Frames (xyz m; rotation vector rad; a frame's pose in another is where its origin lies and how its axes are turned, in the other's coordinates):
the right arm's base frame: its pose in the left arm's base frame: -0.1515 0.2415 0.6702 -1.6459 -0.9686 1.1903
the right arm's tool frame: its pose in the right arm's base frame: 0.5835 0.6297 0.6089 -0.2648 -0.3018 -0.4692
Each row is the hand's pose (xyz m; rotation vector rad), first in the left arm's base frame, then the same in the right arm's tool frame.
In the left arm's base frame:
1: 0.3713 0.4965 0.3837 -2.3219 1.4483 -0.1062
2: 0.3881 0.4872 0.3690 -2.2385 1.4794 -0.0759
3: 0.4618 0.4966 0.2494 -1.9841 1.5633 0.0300
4: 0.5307 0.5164 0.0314 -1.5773 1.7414 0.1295
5: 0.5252 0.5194 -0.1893 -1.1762 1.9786 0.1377
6: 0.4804 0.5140 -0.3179 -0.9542 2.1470 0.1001
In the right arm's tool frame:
1: -0.3067 -0.2191 -1.0276 -0.0697 1.9419 2.0448
2: -0.3196 -0.2005 -1.0360 0.0309 1.9826 2.0277
3: -0.3306 -0.0618 -1.0576 0.3527 2.0769 1.9687
4: -0.3371 0.1667 -1.0376 0.8423 2.2257 1.9048
5: -0.3481 0.3676 -0.9466 -1.1545 -2.1361 -1.6981
6: -0.3546 0.4681 -0.8547 -1.1957 -1.9614 -1.5315

